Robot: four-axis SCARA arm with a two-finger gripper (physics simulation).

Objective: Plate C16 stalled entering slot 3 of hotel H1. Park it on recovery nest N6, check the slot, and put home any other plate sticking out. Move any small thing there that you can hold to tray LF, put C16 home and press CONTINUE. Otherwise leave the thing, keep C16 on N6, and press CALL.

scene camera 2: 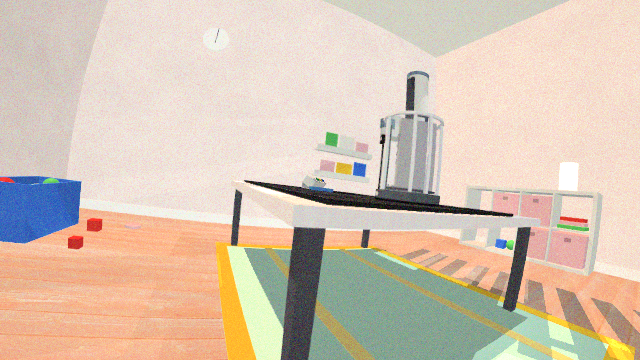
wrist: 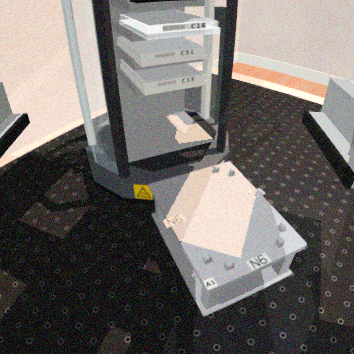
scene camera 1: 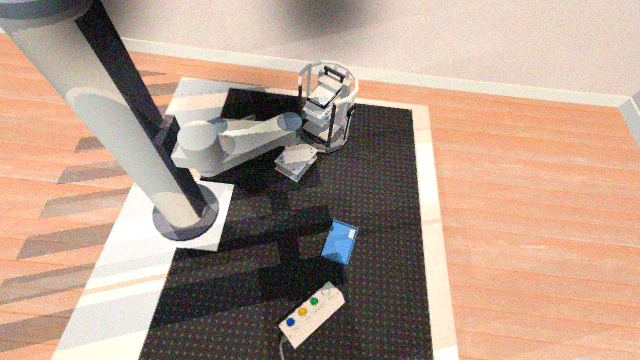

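Where they show: gripper, fingertip midpoint: [wrist: 161, 94]; arm's base, origin of the base link: [scene camera 1: 186, 211].
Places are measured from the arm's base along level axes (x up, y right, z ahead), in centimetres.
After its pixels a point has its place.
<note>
My gripper [wrist: 161, 94] @(x 25.9, y -25.9, z 28.6 cm) is open and empty, its fingers at the wrist view's left and right edges; it is hard to make out in the scene views. Hotel H1 [scene camera 1: 332, 125] @(x 20.6, y -36.3, z 54.5 cm) [scene camera 2: 412, 155] @(x 17.6, y -56.1, z 59.0 cm) [wrist: 111, 90] @(x 18.4, y -43.7, z 39.5 cm) stands ahead. Plate C16 [wrist: 170, 25] @(x 25.4, y -38.4, z 44.1 cm), with a clear rim, lies in it and juts out past plate C51 [wrist: 165, 54] @(x 21.7, y -40.5, z 45.6 cm) and plate C15 [wrist: 170, 82] @(x 18.1, y -40.2, z 46.0 cm) below. The inside of slot 3 is hidden. Nest N6 [scene camera 1: 297, 160] @(x 7.3, y -26.0, z 41.5 cm) [wrist: 215, 220] @(x 7.3, y -28.3, z 39.1 cm) stands before the hotel with a bare, pinned top. A blue tray [scene camera 1: 340, 242] @(x 1.6, y 6.4, z 62.6 cm) [scene camera 2: 321, 189] @(x 2.1, y -0.8, z 65.2 cm) lies apart; its label is unreadable.
A button box [scene camera 1: 312, 317] @(x 9.5, y 35.6, z 54.0 cm) [scene camera 2: 314, 183] @(x 4.9, y 23.8, z 58.8 cm) with blue, yellow, green and white buttons lies beyond the blue tray, its lettering unreadable. Dark front posts [wrist: 228, 75] @(x 17.8, y -36.3, z 53.6 cm) flank the plates. A black edge [wrist: 165, 1] @(x 27.5, y -41.7, z 47.2 cm) shows above C16, cut off by the frame. The arm's column [scene camera 1: 125, 130] @(x 59.1, y 6.1, z 4.4 cm) stands at left.
</note>
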